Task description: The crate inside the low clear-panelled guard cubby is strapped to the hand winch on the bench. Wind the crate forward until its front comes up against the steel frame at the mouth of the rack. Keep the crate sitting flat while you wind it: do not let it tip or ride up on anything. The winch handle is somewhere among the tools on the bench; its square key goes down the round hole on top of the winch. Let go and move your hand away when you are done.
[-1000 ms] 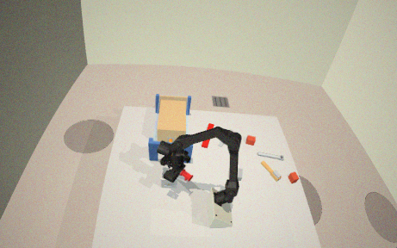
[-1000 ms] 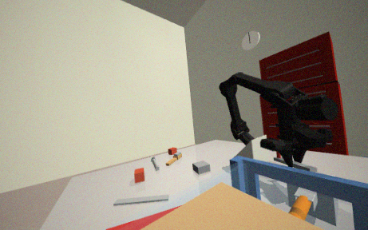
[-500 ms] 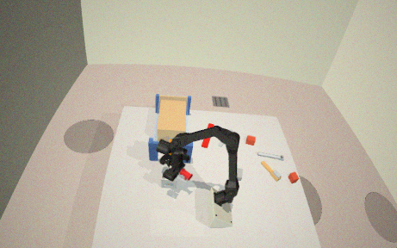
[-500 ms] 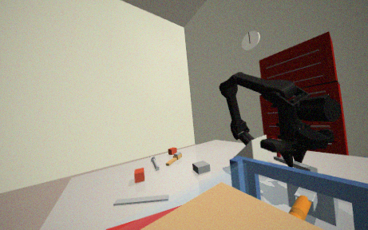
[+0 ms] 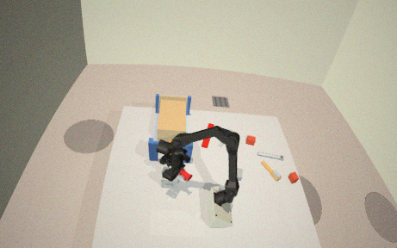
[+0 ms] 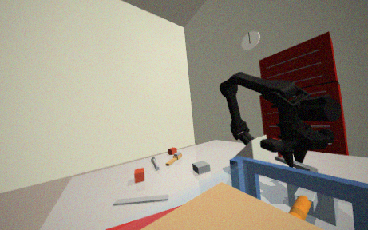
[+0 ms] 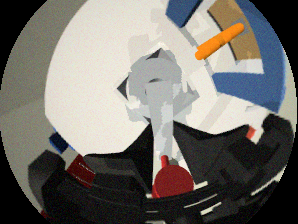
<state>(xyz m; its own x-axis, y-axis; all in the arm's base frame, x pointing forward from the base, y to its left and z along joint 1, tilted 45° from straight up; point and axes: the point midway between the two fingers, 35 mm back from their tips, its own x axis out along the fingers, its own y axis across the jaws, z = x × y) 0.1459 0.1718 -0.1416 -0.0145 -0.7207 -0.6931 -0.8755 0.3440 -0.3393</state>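
My gripper tip is 10 mm short of the grey winch, 30 mm to the right of it and 70 mm above it. From my gripper tip the other things lie so: red knob: 30 mm behind, 50 mm to the right, 50 mm above; then blue frame: 180 mm ahead, 50 mm to the left, 10 mm above; then winch handle: 10 mm behind, 20 mm to the right, 20 mm above.
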